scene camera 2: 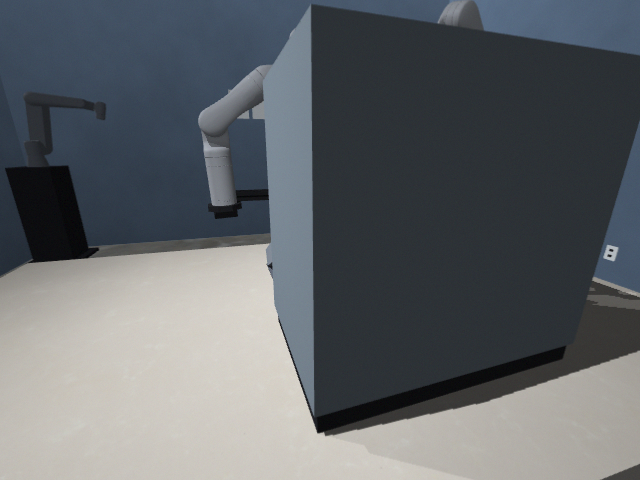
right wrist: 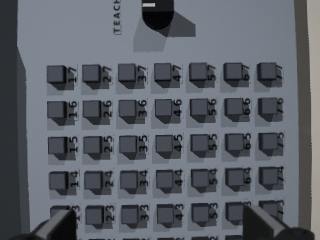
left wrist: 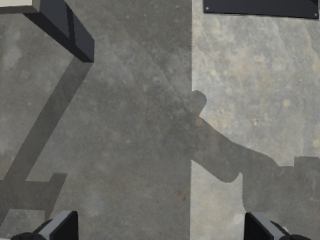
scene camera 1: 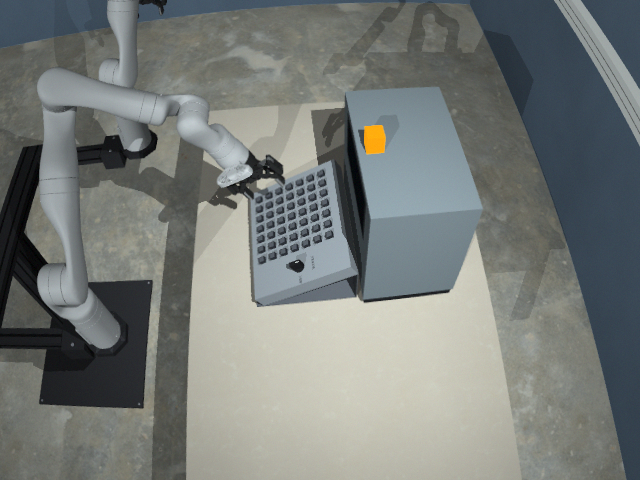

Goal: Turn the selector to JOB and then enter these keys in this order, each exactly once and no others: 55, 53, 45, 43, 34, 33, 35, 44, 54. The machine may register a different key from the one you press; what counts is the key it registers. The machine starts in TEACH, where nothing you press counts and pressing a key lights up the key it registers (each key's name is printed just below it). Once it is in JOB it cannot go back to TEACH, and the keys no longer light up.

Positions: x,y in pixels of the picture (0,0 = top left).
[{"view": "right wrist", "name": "sloped grey key panel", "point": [42,40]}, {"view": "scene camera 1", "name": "my right gripper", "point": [268,190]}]
